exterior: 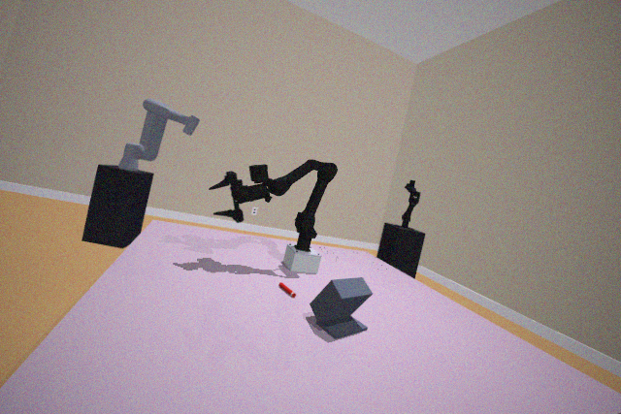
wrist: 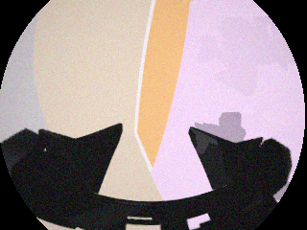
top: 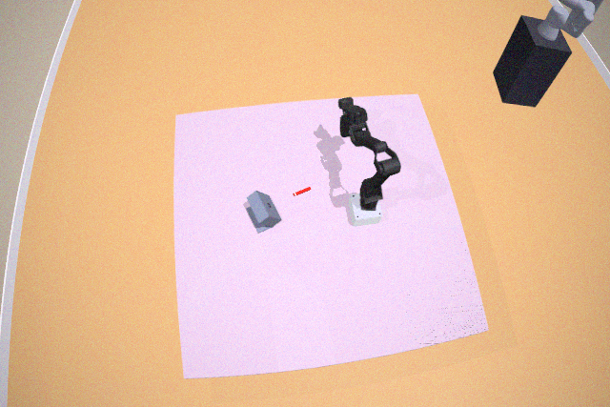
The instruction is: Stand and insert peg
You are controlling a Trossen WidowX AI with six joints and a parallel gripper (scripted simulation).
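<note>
Right now my gripper tip is 17 cm short of the red peg, 32 cm to the right of it and 21 cm above it. Also, from my gripper tip: sloped panel (31 cm ahead, 43 cm to the left, 15 cm below).
</note>
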